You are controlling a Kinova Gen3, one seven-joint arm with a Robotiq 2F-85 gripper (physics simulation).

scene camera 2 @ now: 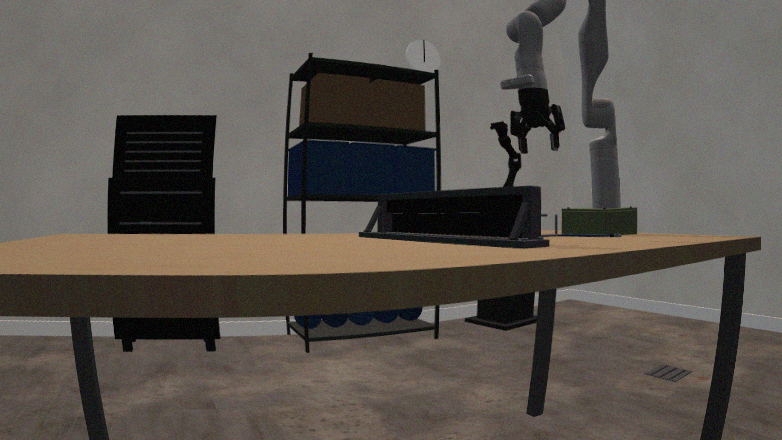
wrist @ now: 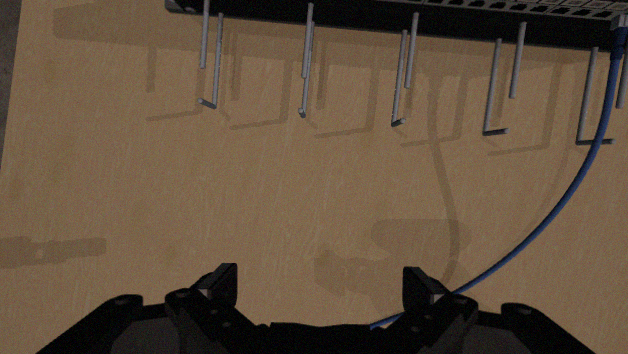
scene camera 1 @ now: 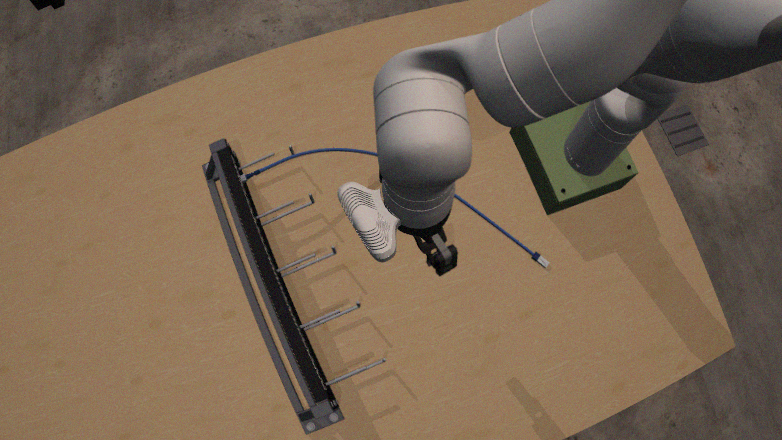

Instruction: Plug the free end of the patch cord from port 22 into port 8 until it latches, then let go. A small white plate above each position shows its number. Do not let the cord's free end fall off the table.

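Places are measured from the arm's base along level axes (x ahead, y left, z up), in centimetres.
Where they show: gripper, between the fingertips: [scene camera 2: 539, 152] [wrist: 319, 283]; arm's base, origin of its link: [scene camera 2: 606, 208] [scene camera 1: 587, 152].
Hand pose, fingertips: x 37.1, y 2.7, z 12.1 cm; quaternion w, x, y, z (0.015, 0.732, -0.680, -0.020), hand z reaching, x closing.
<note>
Each offset is from my fingertips to the top centre of the thing. "spot": to the spot under its first point. Level surfaces: height alone.
The blue patch cord [scene camera 1: 494, 225] [wrist: 560, 207] runs in an arc from the patch panel @[dx +19.1, dy -7.2, dz -9.7 cm] [scene camera 1: 273, 279] [scene camera 2: 464, 191] [wrist: 350, 26]. Its plugged end @[dx +18.1, dy -23.8, dz -11.6 cm] [scene camera 1: 251, 174] [wrist: 618, 45] sits near one end of the panel. Its free plug @[spot: dx -21.4, dy +9.8, dz -19.1 cm] [scene camera 1: 541, 260], blue with a clear tip, lies on the table near the green base block and does not show in the wrist view. My gripper [scene camera 1: 441, 259] [scene camera 2: 539, 146] [wrist: 319, 283] is open and empty, high above the table between panel and free plug. Part of the cord passes beneath it in the wrist view. Port numbers are not readable; port 8 cannot be told.
Several wire cable guides @[spot: dx +16.0, dy -7.0, dz -18.1 cm] [scene camera 1: 306, 265] [wrist: 396, 90] stick out from the panel's port side. The robot's green base block [scene camera 1: 546, 147] [scene camera 2: 590, 221] stands on the table @[dz -19.8 cm] [scene camera 1: 136, 273] [scene camera 2: 218, 257], beyond the free plug. A shelf rack [scene camera 2: 437, 109] and a black cabinet [scene camera 2: 164, 207] stand behind the table.
</note>
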